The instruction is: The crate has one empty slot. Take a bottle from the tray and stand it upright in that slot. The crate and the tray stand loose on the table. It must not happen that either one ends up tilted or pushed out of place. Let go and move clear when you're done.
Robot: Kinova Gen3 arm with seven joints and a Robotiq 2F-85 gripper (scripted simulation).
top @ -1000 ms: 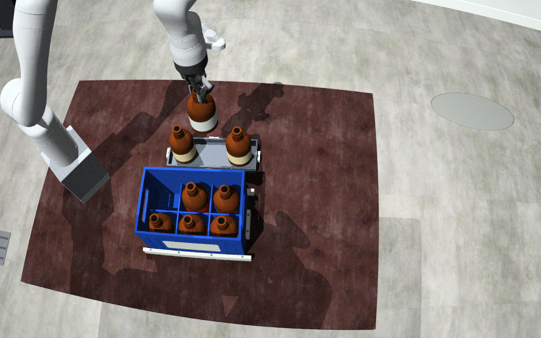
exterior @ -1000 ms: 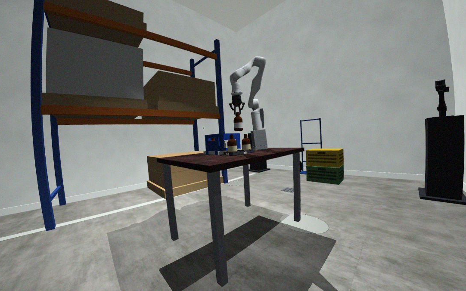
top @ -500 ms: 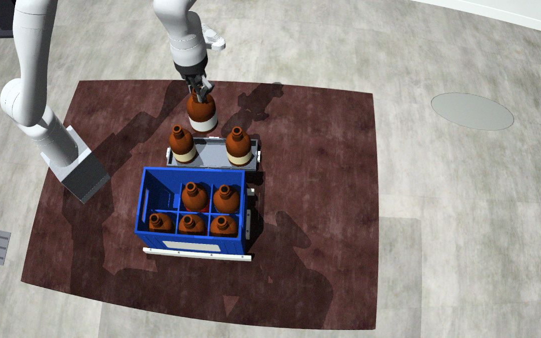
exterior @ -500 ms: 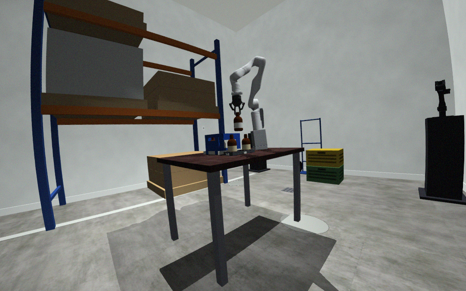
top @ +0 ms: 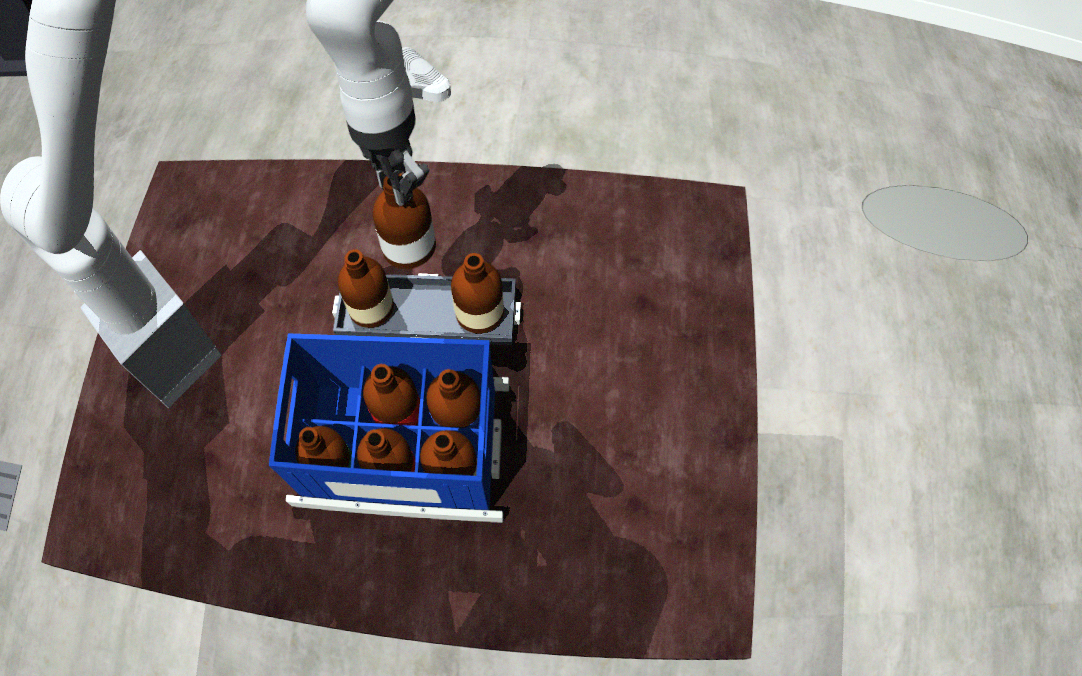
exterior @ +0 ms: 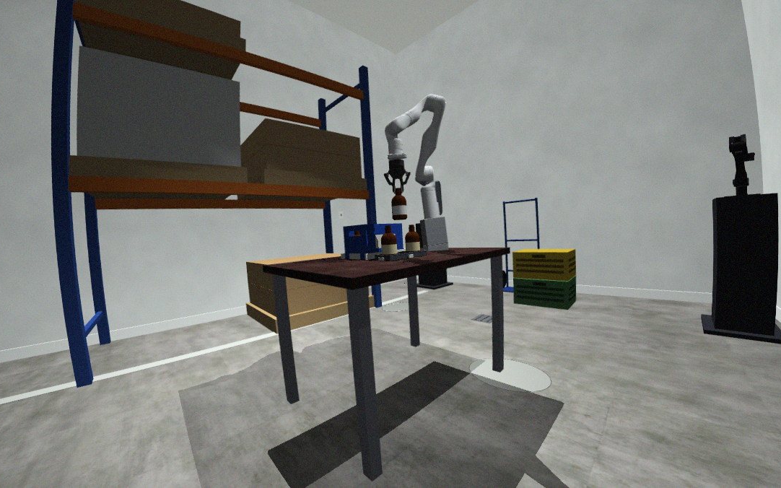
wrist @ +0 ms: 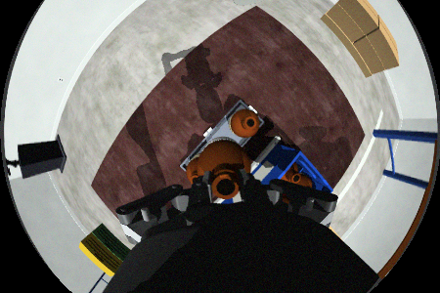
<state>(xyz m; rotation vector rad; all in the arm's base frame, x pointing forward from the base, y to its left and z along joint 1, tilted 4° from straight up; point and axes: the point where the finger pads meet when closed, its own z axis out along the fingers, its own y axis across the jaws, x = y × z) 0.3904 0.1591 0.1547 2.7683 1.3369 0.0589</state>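
My gripper is now 70 mm above the brown bottle. From my hand the other things lie so: grey tray (320 mm below); then crate (250 mm below, 220 mm to the right, 10 mm ahead).
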